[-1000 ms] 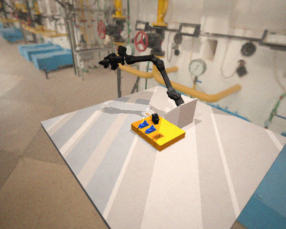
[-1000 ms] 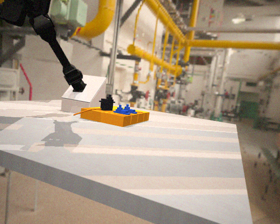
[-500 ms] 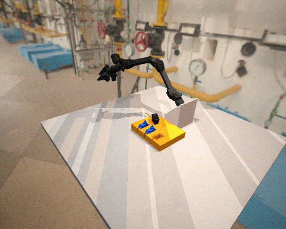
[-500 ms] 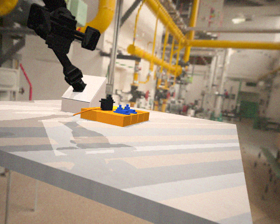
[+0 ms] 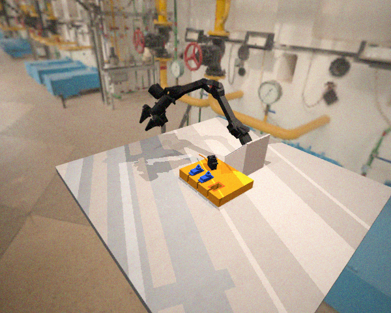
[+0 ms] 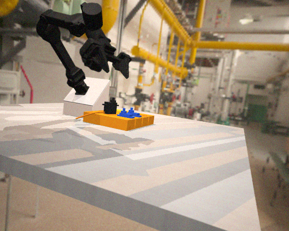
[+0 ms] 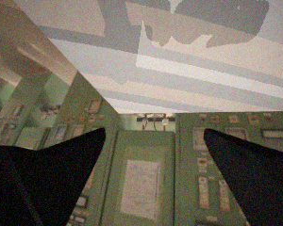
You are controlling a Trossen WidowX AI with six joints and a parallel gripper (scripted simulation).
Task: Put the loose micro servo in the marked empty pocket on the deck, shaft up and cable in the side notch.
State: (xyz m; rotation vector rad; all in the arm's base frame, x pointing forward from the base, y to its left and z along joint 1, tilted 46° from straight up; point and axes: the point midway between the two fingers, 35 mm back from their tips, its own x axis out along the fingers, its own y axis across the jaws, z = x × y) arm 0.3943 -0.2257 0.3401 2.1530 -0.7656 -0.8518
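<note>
My gripper tip is 400 mm to the right of the orange deck, 200 mm past it and 200 mm above it.
</note>
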